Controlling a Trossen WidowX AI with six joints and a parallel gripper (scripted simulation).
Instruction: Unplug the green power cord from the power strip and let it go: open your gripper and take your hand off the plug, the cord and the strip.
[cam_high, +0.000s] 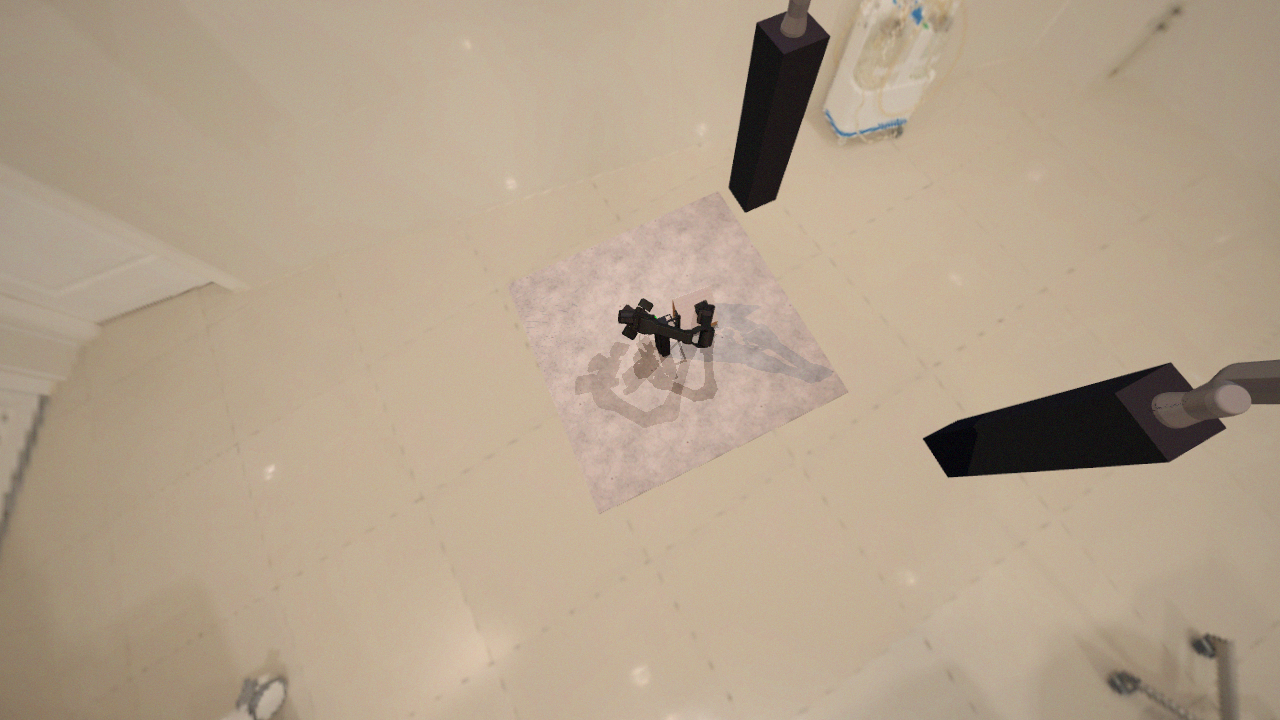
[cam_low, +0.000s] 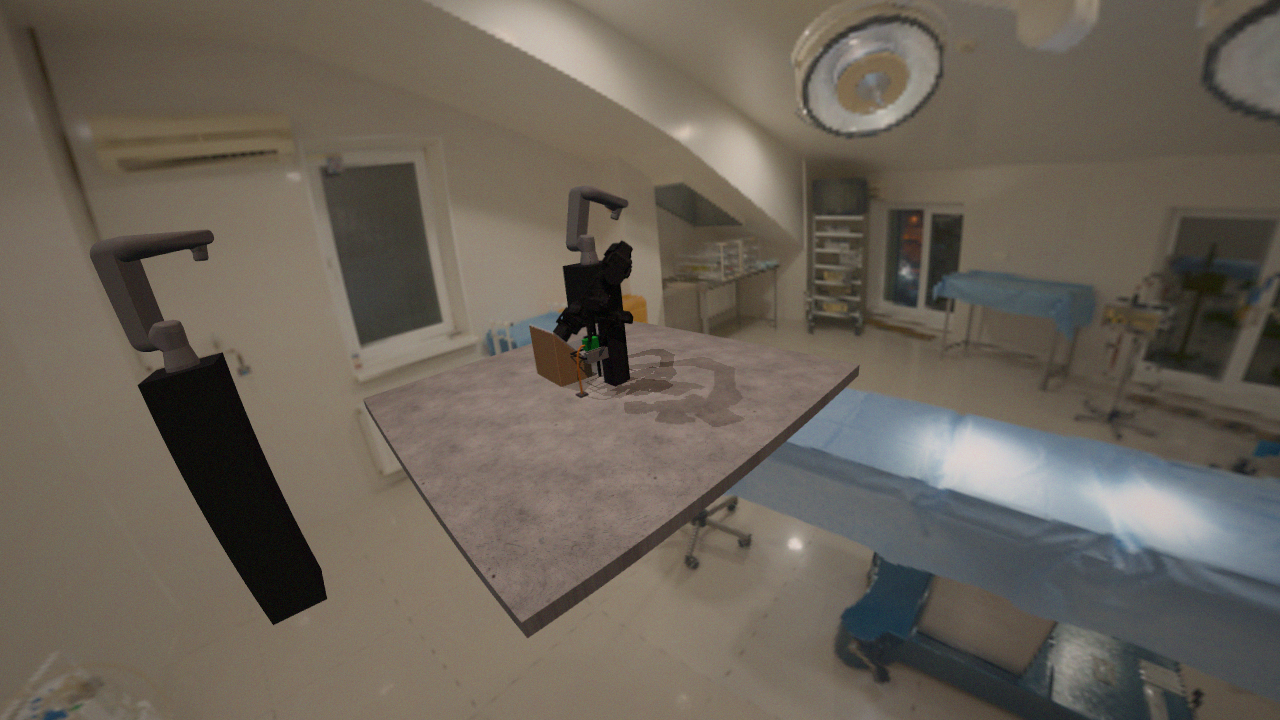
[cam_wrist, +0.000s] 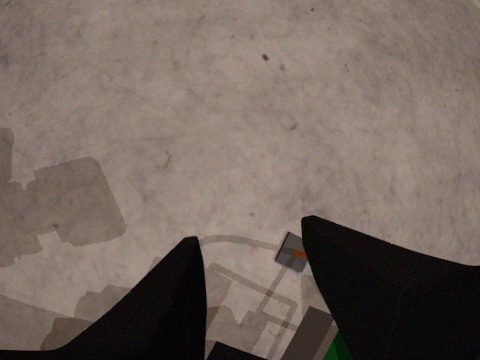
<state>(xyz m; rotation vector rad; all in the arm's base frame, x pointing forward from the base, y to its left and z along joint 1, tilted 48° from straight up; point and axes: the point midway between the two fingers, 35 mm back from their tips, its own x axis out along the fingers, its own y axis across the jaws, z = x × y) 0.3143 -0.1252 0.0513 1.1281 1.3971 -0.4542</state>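
Now: gripper tip 90 mm past the green plug, 60 mm to the right of it and 20 mm above it. The rest, counted from my gripper tip: black post: 80 mm behind, 160 mm to the left, 10 mm below.
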